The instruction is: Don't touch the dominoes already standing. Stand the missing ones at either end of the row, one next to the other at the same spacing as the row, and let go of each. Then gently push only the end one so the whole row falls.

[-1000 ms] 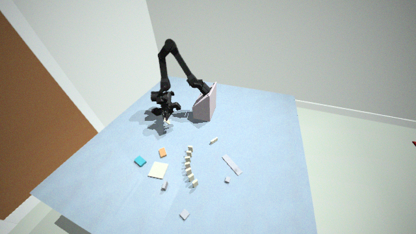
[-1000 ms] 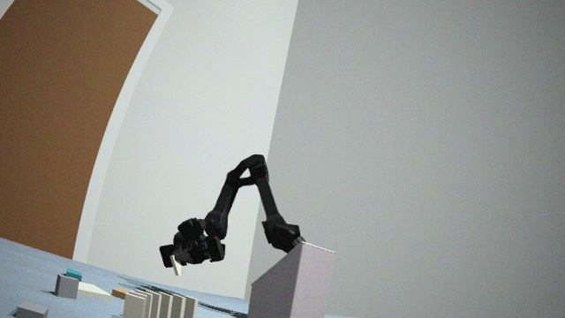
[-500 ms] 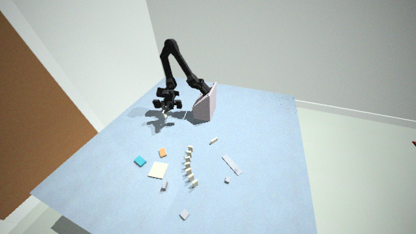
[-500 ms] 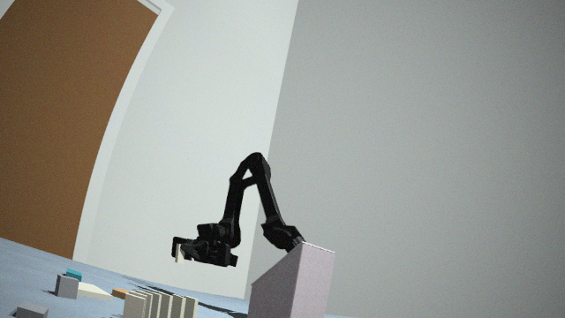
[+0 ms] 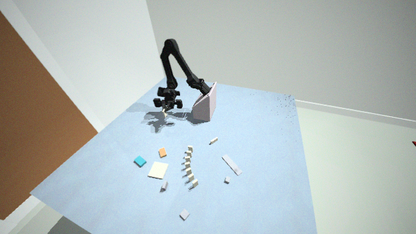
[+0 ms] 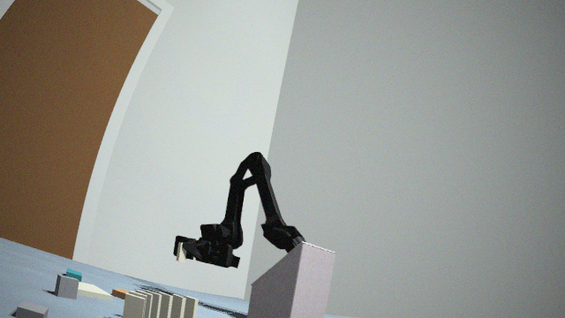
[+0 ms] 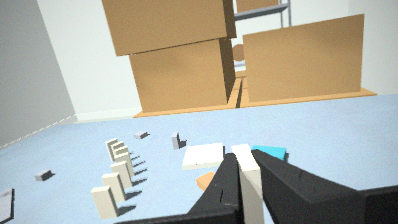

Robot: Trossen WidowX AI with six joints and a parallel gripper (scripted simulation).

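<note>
Right now my gripper tip is 180 mm short of the orange block, 60 mm to the right of it and 150 mm above it. Round my gripper tip: teal block (270 mm ahead, 30 mm to the right, 150 mm below); then cream plate (280 mm ahead, 100 mm to the left, 150 mm below); then grey strip (130 mm ahead, 460 mm to the left, 160 mm below).
</note>
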